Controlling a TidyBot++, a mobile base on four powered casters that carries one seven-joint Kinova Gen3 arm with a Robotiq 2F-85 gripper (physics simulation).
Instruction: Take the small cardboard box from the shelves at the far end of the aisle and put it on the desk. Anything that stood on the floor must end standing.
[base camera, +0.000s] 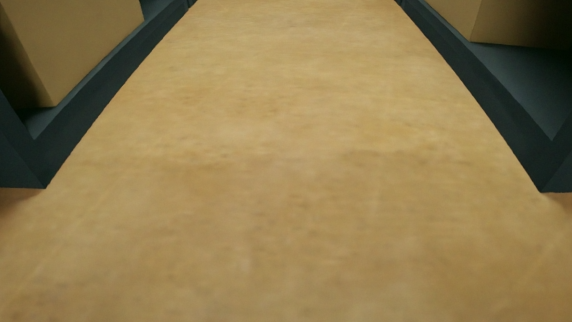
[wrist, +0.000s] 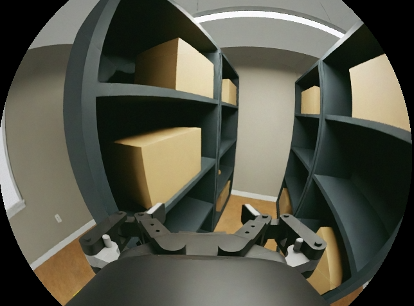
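Frame: origin at the arm's base, x ahead, y left, z up, level; centimetres.
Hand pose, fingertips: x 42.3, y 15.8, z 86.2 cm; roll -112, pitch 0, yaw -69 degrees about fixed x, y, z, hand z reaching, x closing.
Note:
After its pixels a point has its place.
My gripper (wrist: 202, 212) is open, with empty space between its fingertips, at the bottom of the wrist view. It points along the aisle between two rows of dark shelves. On the far left unit, a tiny brown object (wrist: 219, 172) sits on a middle shelf; it is too small to tell whether it is the small cardboard box. Cardboard boxes also show on the far left unit's upper shelf (wrist: 229, 91) and low down (wrist: 223, 196), and on the far right unit's upper shelf (wrist: 310, 100) and low down (wrist: 285, 201). The desk does not show in either view.
Near left shelves (wrist: 80, 115) (base camera: 115, 95) @[z -39.5, x 69.6, y 40.9 cm] and near right shelves (wrist: 367, 125) (base camera: 480, 105) @[z -39.5, x 62.1, y -40.3 cm] flank the wooden floor (base camera: 295, 150) @[z -39.7, x 49.0, y -0.5 cm] of the aisle. Large boxes stand on the left (wrist: 172, 160) (base camera: 80, 50) @[z -26.9, x 67.4, y 43.1 cm] and right (wrist: 382, 95). A wall (wrist: 265, 125) closes the far end.

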